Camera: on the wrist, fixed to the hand. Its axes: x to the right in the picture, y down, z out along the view.
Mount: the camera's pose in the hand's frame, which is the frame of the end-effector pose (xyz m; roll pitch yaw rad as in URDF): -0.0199 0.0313 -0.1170 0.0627 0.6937 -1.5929
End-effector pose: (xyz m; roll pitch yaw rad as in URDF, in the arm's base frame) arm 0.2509 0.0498 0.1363 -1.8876 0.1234 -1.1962
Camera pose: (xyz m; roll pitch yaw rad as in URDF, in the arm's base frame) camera 0.1314 0.0232 0.1454 -0.2091 -1.1801 -2.5079
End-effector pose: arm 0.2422 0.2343 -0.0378 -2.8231 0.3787 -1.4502
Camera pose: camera 0.1786 0.2075 0.0637 -2.4384 -0.9176 -0.3913
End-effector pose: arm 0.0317 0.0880 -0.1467 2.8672 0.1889 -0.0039
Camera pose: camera 0.0349 0.0896 -0.0240 -2.8657 -0.4149 1.5015
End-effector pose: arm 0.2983 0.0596 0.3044 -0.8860 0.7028 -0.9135
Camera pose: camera 0.1942 0.0786 0.2423 -0.6332 -0.1574 -2.3722
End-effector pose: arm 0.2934 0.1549 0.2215 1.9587 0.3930 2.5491
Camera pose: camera 0.2315 0.0803 0.2968 -2.6184 0.4416 -1.9452
